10 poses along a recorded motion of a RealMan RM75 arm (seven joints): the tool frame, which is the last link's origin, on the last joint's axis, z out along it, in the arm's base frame.
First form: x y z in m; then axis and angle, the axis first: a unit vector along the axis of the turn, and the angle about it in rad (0 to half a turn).
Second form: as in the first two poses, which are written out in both.
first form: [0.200 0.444 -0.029 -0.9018 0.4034 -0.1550 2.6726]
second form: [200 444 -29 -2.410 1.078 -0.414]
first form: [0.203 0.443 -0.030 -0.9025 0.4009 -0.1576 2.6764]
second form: [203 443 -30 -2.415 1.073 -0.422]
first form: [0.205 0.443 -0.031 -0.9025 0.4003 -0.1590 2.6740]
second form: [205 443 -31 -2.413 1.070 -0.425]
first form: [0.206 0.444 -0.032 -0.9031 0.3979 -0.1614 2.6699]
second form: [206 444 -32 -2.411 1.062 -0.431]
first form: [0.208 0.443 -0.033 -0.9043 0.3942 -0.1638 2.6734]
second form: [208 443 -33 -2.418 1.054 -0.438]
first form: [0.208 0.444 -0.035 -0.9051 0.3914 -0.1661 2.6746]
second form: [208 444 -35 -2.421 1.047 -0.444]
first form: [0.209 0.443 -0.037 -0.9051 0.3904 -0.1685 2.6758]
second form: [209 443 -37 -2.422 1.045 -0.451]
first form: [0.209 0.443 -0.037 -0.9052 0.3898 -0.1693 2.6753]
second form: [209 443 -37 -2.422 1.043 -0.453]
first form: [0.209 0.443 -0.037 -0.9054 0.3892 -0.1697 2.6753]
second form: [209 443 -37 -2.422 1.041 -0.454]
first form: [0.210 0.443 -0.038 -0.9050 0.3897 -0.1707 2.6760]
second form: [210 443 -38 -2.422 1.043 -0.457]
